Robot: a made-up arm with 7 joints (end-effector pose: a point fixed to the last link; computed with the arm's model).
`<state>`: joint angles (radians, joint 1 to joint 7).
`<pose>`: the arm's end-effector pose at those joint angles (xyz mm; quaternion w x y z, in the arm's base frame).
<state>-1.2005 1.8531 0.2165 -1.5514 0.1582 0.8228 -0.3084</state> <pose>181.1 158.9 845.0 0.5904 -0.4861 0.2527 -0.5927</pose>
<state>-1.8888 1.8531 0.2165 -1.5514 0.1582 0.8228 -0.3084</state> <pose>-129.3 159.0 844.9 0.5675 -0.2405 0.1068 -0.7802</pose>
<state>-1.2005 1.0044 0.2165 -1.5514 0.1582 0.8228 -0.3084</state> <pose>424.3 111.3 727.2 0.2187 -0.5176 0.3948 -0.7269</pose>
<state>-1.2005 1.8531 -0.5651 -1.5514 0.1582 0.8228 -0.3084</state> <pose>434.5 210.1 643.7 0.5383 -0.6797 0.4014 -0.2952</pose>
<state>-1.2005 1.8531 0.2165 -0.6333 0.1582 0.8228 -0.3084</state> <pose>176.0 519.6 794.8 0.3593 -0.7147 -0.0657 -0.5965</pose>
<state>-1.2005 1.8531 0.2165 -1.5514 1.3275 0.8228 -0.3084</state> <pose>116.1 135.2 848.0 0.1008 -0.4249 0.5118 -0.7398</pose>
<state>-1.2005 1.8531 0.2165 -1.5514 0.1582 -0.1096 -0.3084</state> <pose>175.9 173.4 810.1 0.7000 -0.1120 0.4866 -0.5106</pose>
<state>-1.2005 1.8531 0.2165 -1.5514 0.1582 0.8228 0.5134</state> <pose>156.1 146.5 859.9 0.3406 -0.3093 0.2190 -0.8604</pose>
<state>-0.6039 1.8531 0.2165 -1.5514 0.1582 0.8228 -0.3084</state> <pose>397.6 214.3 692.8 0.5541 -0.6537 0.3557 -0.3729</pose>
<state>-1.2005 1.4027 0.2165 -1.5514 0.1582 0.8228 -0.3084</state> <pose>318.9 161.1 788.8 0.4023 -0.5143 0.3355 -0.6790</pose>
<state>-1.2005 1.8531 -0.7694 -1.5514 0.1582 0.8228 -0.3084</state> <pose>468.1 233.9 566.2 0.5107 -0.7142 0.4310 -0.2081</pose>
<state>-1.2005 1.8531 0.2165 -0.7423 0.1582 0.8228 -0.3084</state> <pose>179.5 481.3 817.7 0.3918 -0.6946 -0.0273 -0.6027</pose>
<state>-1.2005 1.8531 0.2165 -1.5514 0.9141 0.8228 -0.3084</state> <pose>141.5 134.9 843.7 0.2870 -0.4649 0.4362 -0.7150</pose>
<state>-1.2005 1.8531 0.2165 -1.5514 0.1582 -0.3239 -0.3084</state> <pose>175.9 180.8 804.8 0.7043 -0.0195 0.5271 -0.4751</pose>
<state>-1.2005 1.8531 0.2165 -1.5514 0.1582 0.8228 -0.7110</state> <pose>186.3 171.2 836.4 0.6789 -0.5445 0.2539 -0.4220</pose>
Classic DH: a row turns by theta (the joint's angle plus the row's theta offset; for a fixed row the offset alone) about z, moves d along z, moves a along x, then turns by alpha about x. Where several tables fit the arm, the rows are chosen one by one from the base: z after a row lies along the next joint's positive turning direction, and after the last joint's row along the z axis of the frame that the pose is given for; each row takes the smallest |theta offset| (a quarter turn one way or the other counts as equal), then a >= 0, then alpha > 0; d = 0 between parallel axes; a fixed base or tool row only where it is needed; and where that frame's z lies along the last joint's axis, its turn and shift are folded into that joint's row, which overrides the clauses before.
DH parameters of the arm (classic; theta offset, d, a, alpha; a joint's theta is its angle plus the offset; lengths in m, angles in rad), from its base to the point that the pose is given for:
base (fixed): 0 0.3263 0.026 -1.2217
joint 1: 1.5708 -0.0045 0.0242 1.5708
joint 2: 1.2217 0.031 0.025 -1.5708
joint 3: -1.5708 -0.324 0.015 -1.5708
joint 4: 0 -0.008 -0.032 1.5708
joint 5: 0 -0.395 -0.012 -1.5708
joint 6: 0 -0.022 0.019 1.5708
joint 7: 0.2205 0.0496 0.0224 2.34
tool (fixed): 0.2484 0.0455 0 0

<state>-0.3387 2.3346 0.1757 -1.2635 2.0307 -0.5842 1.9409</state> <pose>297.8 259.5 792.1 0.7424 -0.1962 -0.0876 0.6345</pose>
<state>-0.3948 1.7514 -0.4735 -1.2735 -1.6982 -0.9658 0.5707</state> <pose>402.1 454.2 389.8 0.0703 -0.4129 0.8070 0.4162</pose>
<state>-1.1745 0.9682 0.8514 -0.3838 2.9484 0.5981 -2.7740</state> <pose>534.0 486.2 423.0 0.1032 -0.2153 0.1390 -0.9611</pose>
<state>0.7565 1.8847 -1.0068 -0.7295 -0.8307 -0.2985 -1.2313</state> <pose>-41.8 690.0 332.9 0.2935 -0.2294 -0.6069 -0.7021</pose>
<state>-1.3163 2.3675 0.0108 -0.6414 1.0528 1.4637 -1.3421</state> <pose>-135.6 408.4 846.2 0.1985 -0.8777 0.1626 -0.4048</pose>
